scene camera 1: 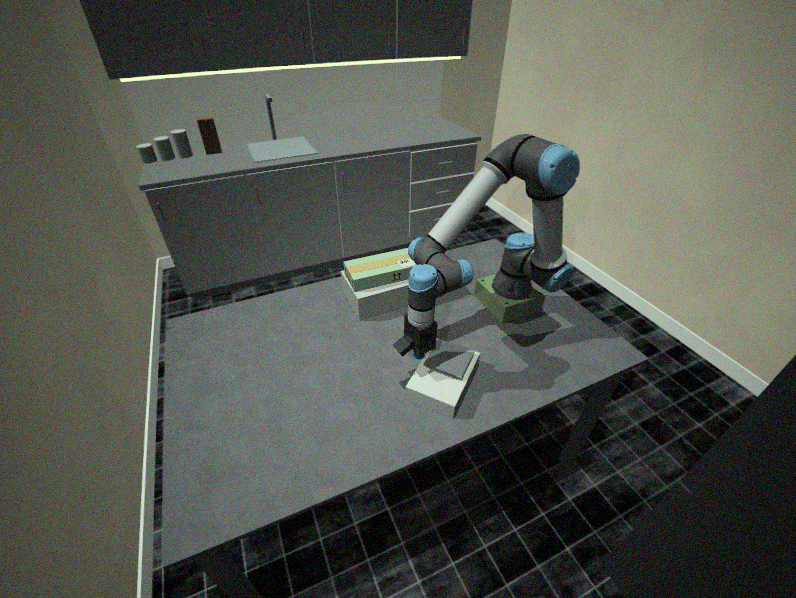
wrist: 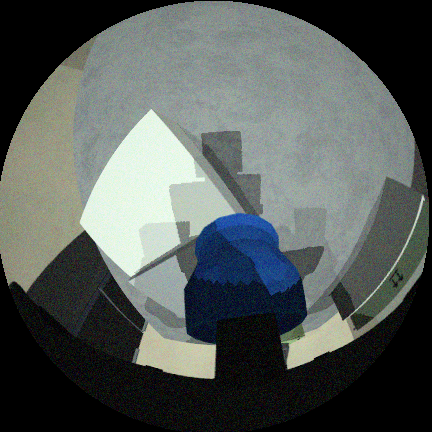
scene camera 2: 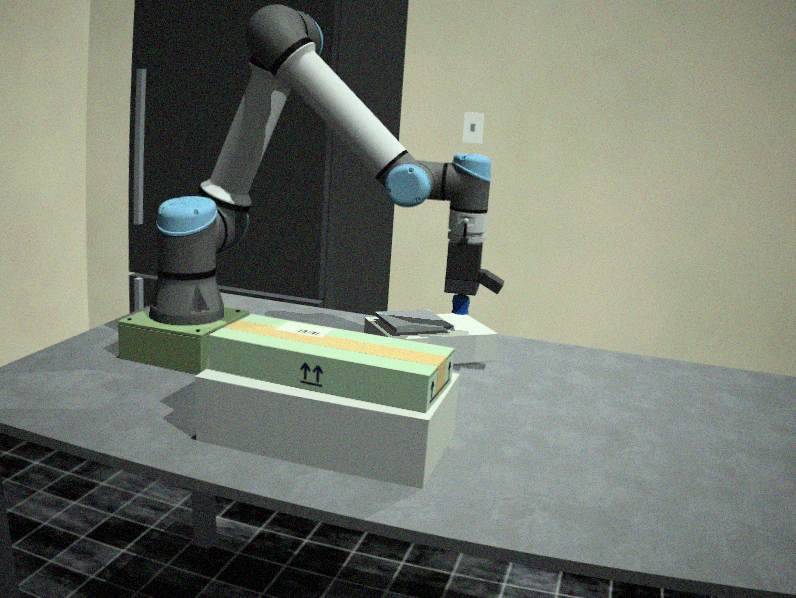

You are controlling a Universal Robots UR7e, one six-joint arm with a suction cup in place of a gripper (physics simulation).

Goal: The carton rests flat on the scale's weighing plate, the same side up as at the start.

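Frame: origin at the arm's base, x back, y right, z up, level; metres.
Seen in the pictures: hand, tool point: (wrist: 237, 252) (scene camera 2: 460, 312); arm's base, link origin: (scene camera 1: 511, 287) (scene camera 2: 187, 315).
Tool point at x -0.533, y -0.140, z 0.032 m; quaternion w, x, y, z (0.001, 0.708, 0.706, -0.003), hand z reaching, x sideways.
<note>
Pixels of each thing's top centre, then the offset from my tool point to it. "spot": a spot on its surface instead. Level surfaces: height alone.
- green carton, top centre: (scene camera 2: 331, 341) (scene camera 1: 390, 261) dy +0.440, dx +0.153, dz +0.051 m
- long white block, top centre: (scene camera 2: 330, 375) (wrist: 396, 267) (scene camera 1: 391, 273) dy +0.436, dx +0.153, dz -0.005 m
- low white box, top centre: (wrist: 174, 280) (scene camera 2: 431, 317) (scene camera 1: 444, 365) dy -0.054, dx +0.064, dz -0.034 m
- grey plate-like piece, surface spot: (wrist: 162, 291) (scene camera 1: 455, 367) spot: dy -0.075, dx +0.088, dz -0.034 m
- table, surface height: dz -0.111 m
The green carton (scene camera 1: 376, 272) (scene camera 2: 366, 381) (wrist: 410, 257) with orange tape lies flat, its arrows pointing up, on a long white block (scene camera 1: 380, 302) (scene camera 2: 315, 424) (wrist: 382, 232). A low white box (scene camera 1: 437, 386) (scene camera 2: 477, 324) (wrist: 125, 195), seemingly the scale, stands apart from it, with a grey plate-like piece (scene camera 1: 451, 364) (scene camera 2: 411, 320) (wrist: 162, 291) on top that looks sloped. My suction cup (scene camera 1: 418, 354) (scene camera 2: 460, 304) (wrist: 239, 245) points down, off and holding nothing, close above or beside the low box's edge. Whether it touches is unclear; in the wrist view it hides part of the grey piece.
The green base block (scene camera 1: 507, 310) (scene camera 2: 160, 345) of the arm stands on the table (scene camera 1: 276, 411) (scene camera 2: 611, 450), near one end of the carton. A kitchen counter (scene camera 1: 373, 144) with a sink and canisters runs behind the table. A tall dark cabinet (scene camera 2: 360, 160) stands behind the arm in scene camera 2.
</note>
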